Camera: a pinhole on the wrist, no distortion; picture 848 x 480 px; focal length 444.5 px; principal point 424.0 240.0 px. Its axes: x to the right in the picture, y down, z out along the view. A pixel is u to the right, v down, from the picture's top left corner.
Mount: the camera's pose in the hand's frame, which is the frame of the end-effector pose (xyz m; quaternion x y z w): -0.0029 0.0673 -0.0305 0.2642 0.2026 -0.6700 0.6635
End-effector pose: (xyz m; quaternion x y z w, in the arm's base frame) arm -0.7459 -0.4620 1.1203 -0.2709 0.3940 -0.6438 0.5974
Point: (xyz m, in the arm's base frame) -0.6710 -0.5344 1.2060
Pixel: 383 414
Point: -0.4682 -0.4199 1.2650
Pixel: 140 135
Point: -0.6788 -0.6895 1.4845
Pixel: 489 448
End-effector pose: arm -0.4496 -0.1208 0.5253 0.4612 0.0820 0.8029 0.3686
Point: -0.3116 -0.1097 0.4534
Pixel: 602 91
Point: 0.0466 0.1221 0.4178
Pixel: 596 231
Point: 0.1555 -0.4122 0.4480
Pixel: outside the picture
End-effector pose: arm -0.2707 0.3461 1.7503 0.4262 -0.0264 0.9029 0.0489
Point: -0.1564 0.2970 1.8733
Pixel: 170 341
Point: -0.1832 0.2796 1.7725
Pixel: 138 110
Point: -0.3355 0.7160 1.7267
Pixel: outside the picture
